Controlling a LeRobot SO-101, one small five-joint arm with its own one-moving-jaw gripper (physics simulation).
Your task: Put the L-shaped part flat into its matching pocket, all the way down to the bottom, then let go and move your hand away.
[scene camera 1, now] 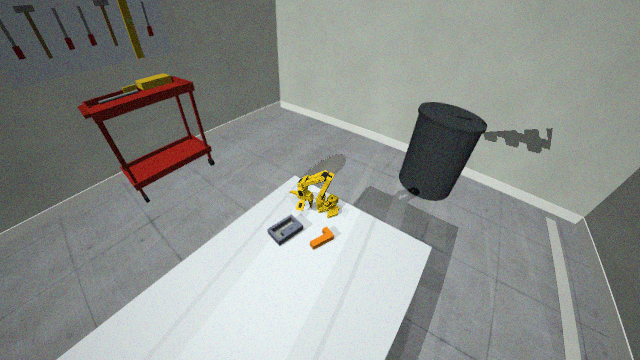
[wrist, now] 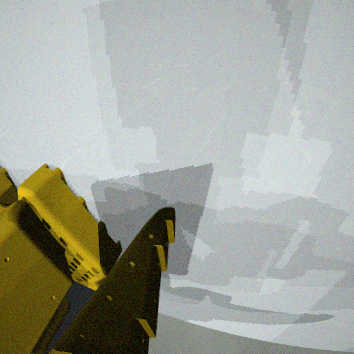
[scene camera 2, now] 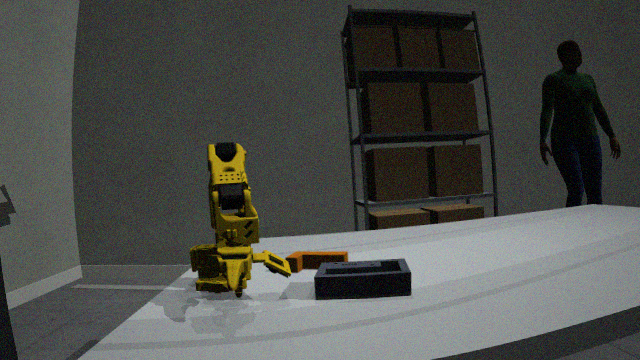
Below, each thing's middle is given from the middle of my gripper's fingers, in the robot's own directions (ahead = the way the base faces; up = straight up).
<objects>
Now: hand 18 cm short of the dark grey pocket block (scene camera 2: 376, 278), 7 cm to the right of it and 5 cm above it.
</objects>
